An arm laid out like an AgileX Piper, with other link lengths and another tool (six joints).
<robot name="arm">
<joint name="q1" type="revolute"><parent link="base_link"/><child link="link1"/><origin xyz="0 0 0.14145" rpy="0 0 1.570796"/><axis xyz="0 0 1"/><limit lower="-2.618" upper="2.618"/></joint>
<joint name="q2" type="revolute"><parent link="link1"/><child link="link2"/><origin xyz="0 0 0" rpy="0 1.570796 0"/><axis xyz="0 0 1"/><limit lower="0" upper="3.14"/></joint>
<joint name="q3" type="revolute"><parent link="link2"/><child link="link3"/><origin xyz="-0.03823 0.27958 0" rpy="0 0 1.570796"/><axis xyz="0 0 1"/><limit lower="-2.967" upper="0"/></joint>
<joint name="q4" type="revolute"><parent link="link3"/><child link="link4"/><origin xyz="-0.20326 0.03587 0" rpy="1.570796 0 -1.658"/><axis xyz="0 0 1"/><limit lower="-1.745" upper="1.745"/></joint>
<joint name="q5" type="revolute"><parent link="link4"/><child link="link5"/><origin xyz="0 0 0" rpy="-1.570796 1.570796 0"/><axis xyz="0 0 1"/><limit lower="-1.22" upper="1.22"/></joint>
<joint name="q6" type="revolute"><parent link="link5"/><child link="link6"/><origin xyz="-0.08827 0 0" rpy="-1.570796 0 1.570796"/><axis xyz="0 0 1"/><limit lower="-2.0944" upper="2.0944"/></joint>
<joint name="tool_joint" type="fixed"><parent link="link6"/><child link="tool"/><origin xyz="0.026 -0.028 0.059" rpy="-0.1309 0 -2.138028"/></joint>
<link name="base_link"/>
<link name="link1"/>
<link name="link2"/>
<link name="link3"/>
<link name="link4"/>
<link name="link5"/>
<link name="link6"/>
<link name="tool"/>
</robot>
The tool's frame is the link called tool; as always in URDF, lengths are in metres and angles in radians.
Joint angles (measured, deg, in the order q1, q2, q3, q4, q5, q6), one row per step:
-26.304, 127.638, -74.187, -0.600, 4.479, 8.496
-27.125, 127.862, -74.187, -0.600, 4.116, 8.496
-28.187, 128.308, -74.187, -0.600, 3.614, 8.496
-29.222, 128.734, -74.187, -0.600, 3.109, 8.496
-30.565, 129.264, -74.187, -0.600, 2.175, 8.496
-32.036, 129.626, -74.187, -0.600, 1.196, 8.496
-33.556, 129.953, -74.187, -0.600, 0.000, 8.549
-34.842, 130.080, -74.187, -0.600, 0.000, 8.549
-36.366, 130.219, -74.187, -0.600, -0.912, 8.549
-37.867, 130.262, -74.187, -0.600, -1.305, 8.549
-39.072, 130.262, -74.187, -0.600, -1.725, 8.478
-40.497, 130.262, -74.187, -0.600, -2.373, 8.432
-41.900, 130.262, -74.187, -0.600, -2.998, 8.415
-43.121, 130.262, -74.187, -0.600, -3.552, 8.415
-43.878, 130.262, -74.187, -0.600, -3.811, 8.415
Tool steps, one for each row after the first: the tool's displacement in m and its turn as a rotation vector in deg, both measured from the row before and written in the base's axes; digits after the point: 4 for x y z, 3 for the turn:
-0.0023, -0.0063, -0.0011, -0.060, -0.125, -0.818
-0.0031, -0.0080, -0.0026, -0.022, -0.051, -1.059
-0.0032, -0.0078, -0.0025, -0.034, -0.071, -1.032
-0.0039, -0.0103, -0.0025, -0.195, -0.354, -1.337
-0.0045, -0.0112, -0.0010, -0.314, -0.531, -1.464
-0.0047, -0.0117, -0.0002, -0.435, -0.754, -1.553
-0.0056, -0.0089, -0.0010, 0.071, 0.105, -1.286
-0.0056, -0.0113, 0.0007, -0.444, -0.633, -1.518
-0.0064, -0.0106, 0.0005, -0.209, -0.281, -1.498
-0.0052, -0.0084, 0.0008, -0.295, -0.302, -1.148
-0.0062, -0.0100, 0.0013, -0.434, -0.482, -1.386
-0.0064, -0.0097, 0.0013, -0.416, -0.466, -1.386
-0.0058, -0.0084, 0.0012, -0.371, -0.411, -1.217
-0.0038, -0.0050, 0.0005, -0.177, -0.189, -0.755

